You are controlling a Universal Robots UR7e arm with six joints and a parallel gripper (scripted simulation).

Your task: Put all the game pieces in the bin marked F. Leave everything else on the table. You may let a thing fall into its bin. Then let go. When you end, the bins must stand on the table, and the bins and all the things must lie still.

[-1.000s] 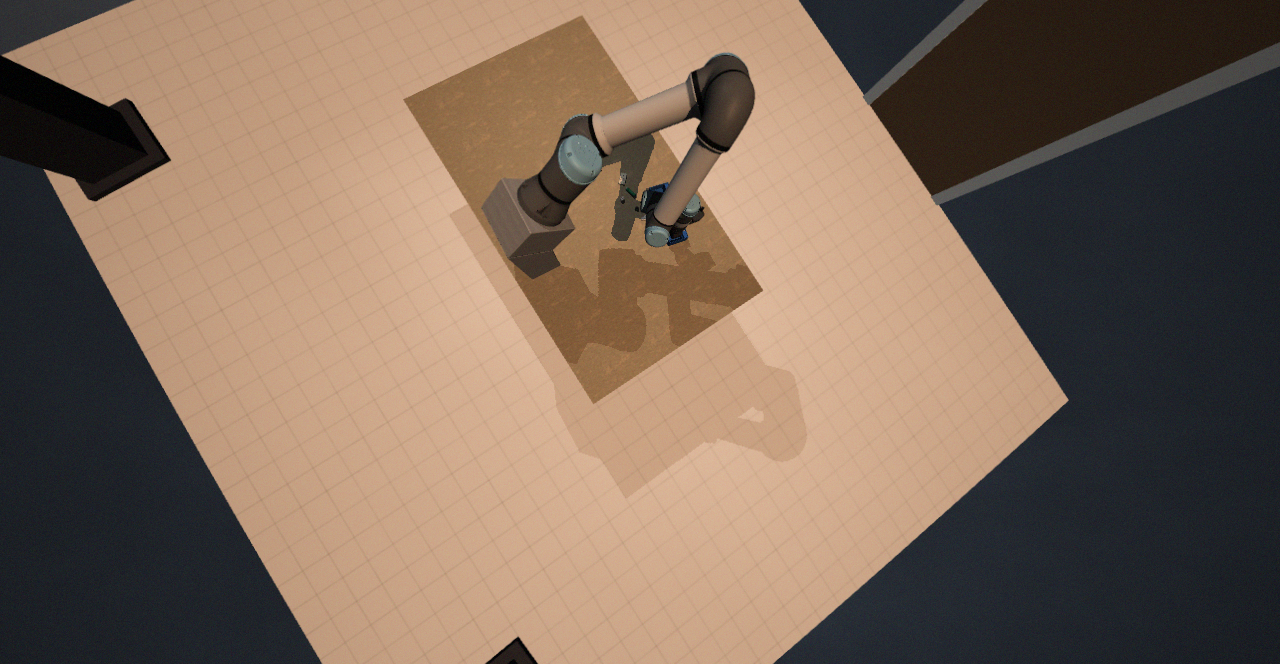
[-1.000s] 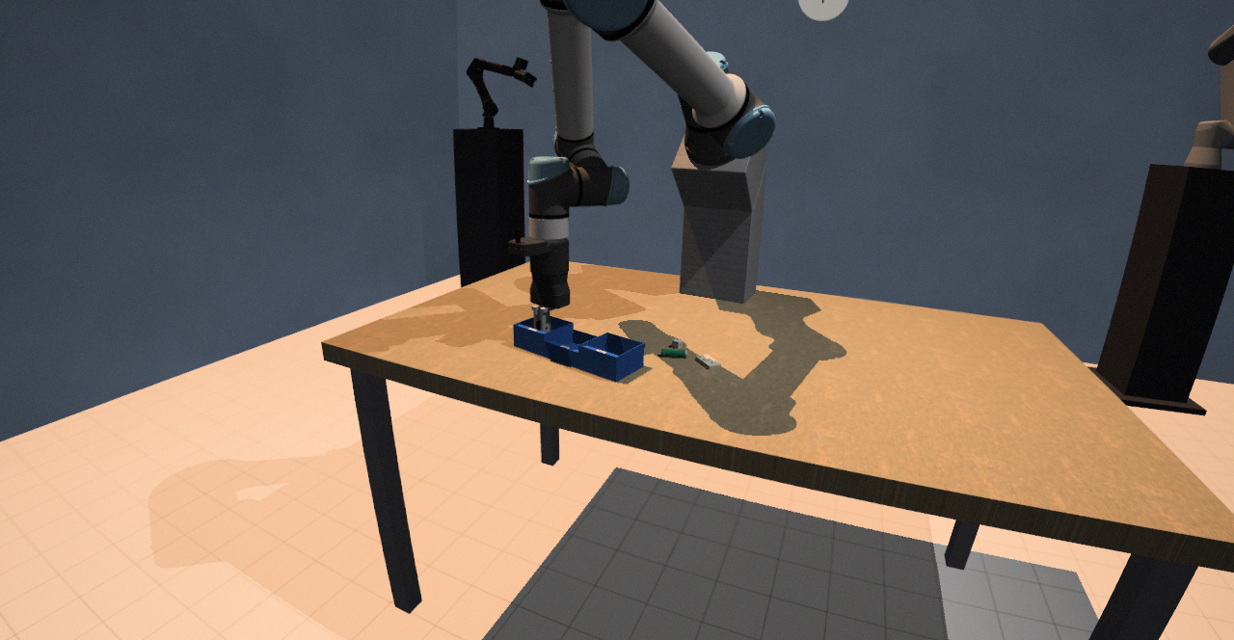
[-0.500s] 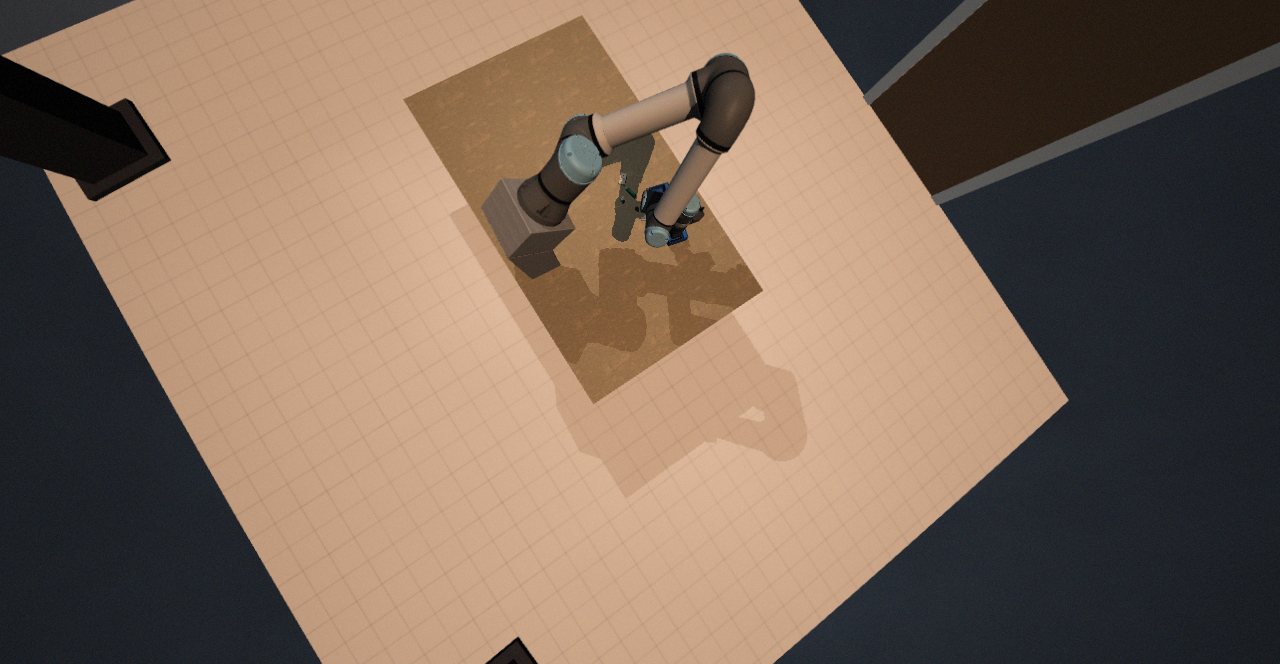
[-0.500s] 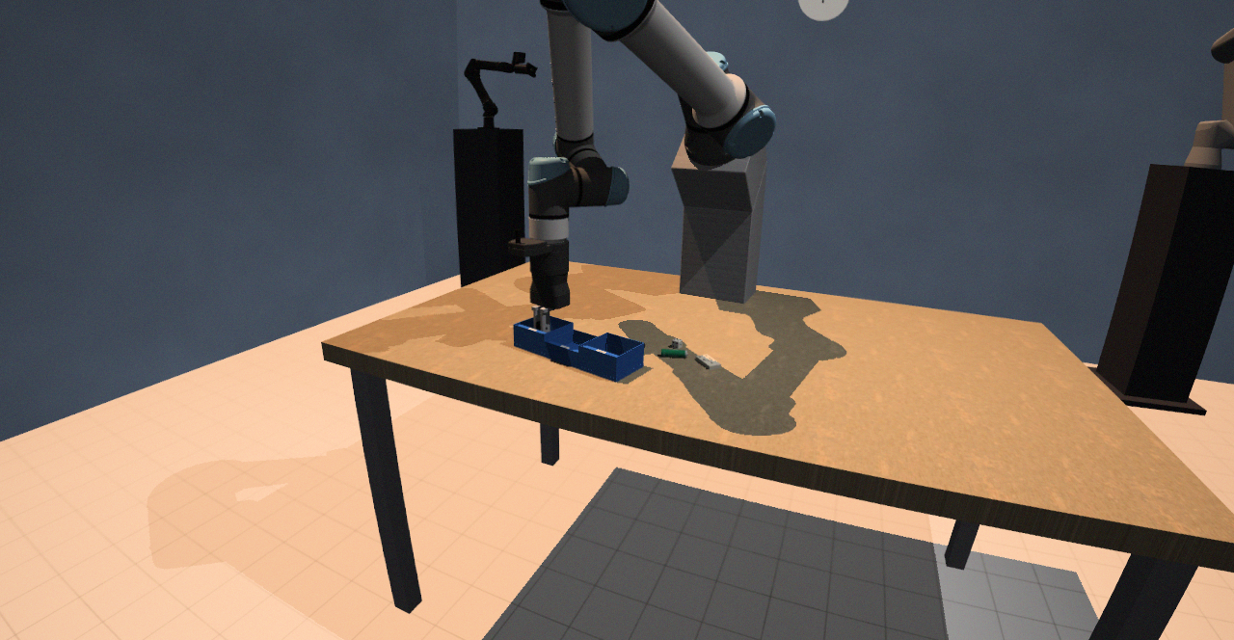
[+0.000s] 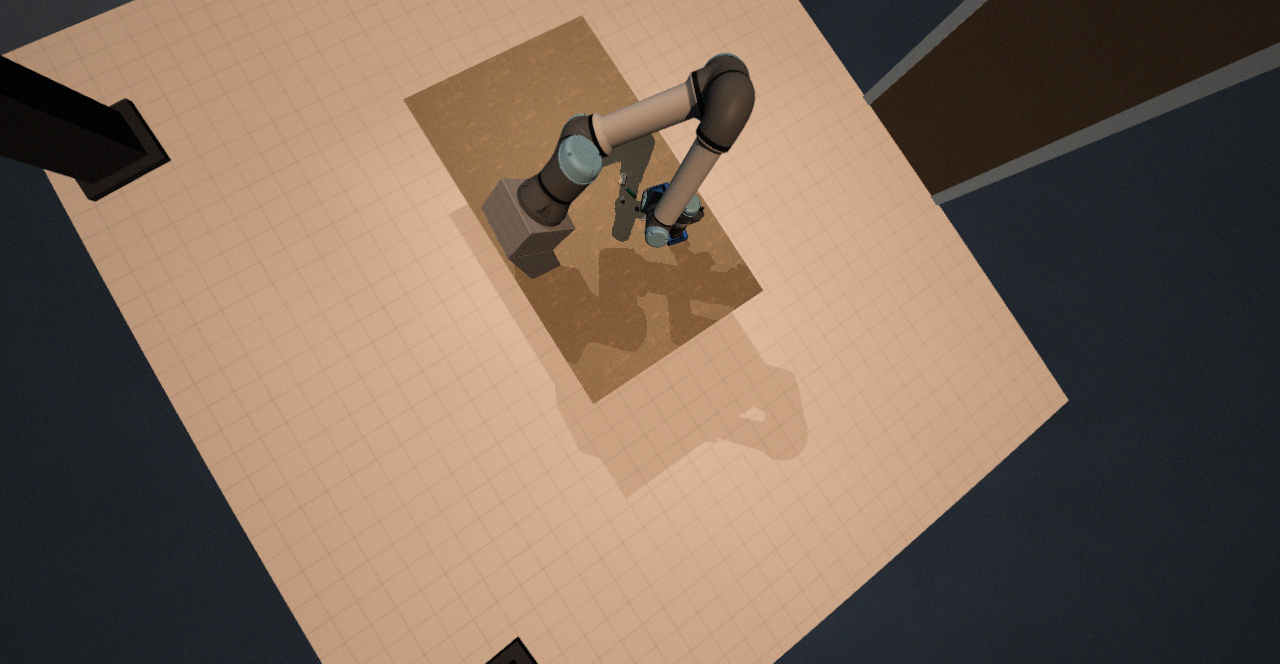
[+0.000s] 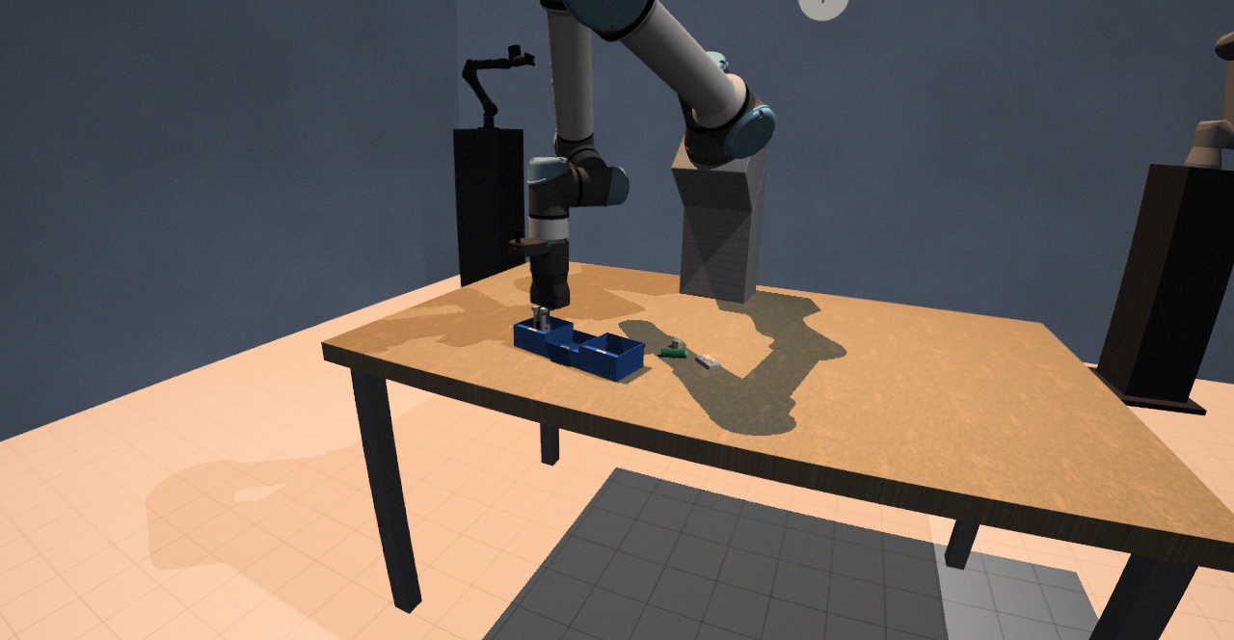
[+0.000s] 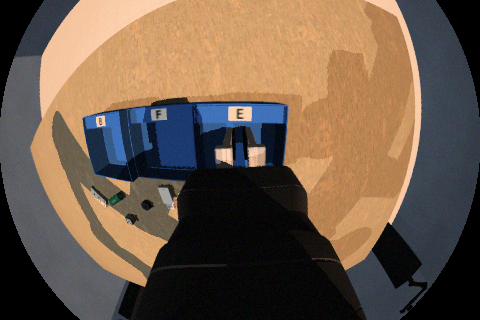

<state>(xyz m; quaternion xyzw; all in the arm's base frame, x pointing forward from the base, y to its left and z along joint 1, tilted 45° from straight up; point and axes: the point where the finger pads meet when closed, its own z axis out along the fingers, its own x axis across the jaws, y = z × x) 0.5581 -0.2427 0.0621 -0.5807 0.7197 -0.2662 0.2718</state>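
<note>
Right now my hand is 80 mm to the right of the blue bin, 20 mm short of it and 10 mm above it. Round my hand: green cylinder (260 mm to the left, 50 mm behind, 30 mm below); then black piece (180 mm to the left, 70 mm behind, 30 mm below); then pale flat block (130 mm to the left, 60 mm behind, 30 mm below).
</note>
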